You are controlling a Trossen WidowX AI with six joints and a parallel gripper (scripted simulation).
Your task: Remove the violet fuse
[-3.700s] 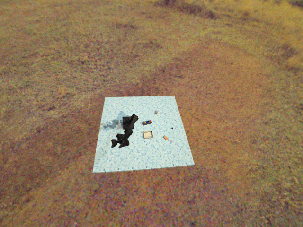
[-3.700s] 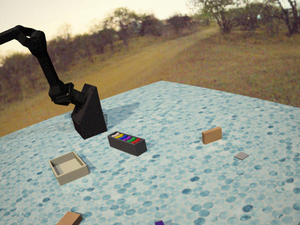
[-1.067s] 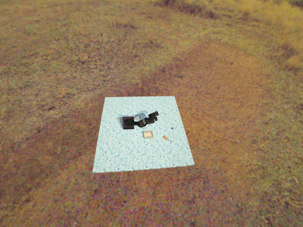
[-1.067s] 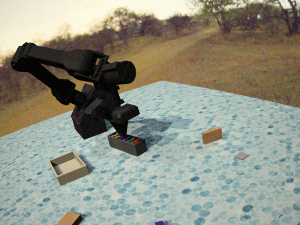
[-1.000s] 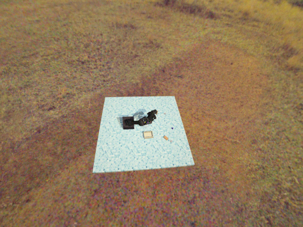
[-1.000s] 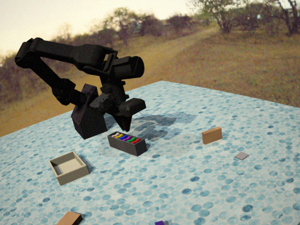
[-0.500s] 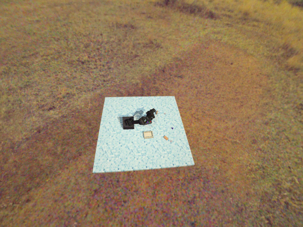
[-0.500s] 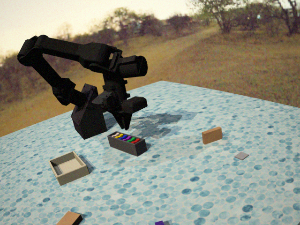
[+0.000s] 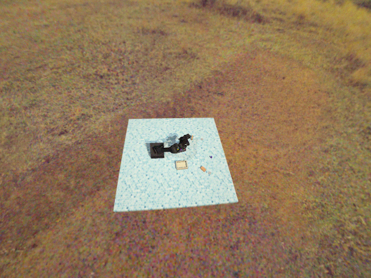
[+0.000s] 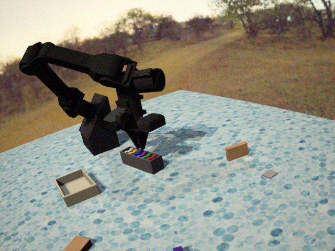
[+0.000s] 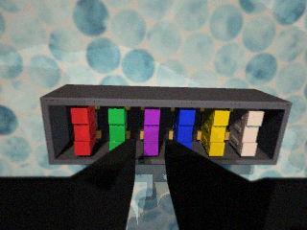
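Right now my gripper tip is 3 cm above the violet fuse. Round my gripper tip: blue fuse 2 cm behind, 3 cm below; then green fuse 2 cm ahead, 3 cm below; then red fuse 4 cm ahead, 3 cm below.
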